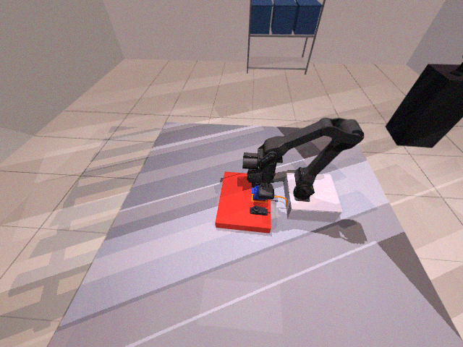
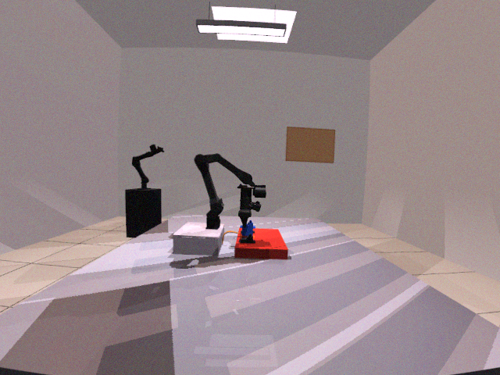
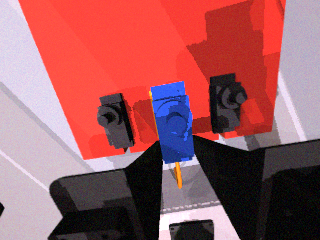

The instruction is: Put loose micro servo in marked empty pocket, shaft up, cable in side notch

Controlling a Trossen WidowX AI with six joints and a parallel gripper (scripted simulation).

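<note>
Now: the red deck 120 mm ahead of my gripper tip and 80 mm below it.
</note>
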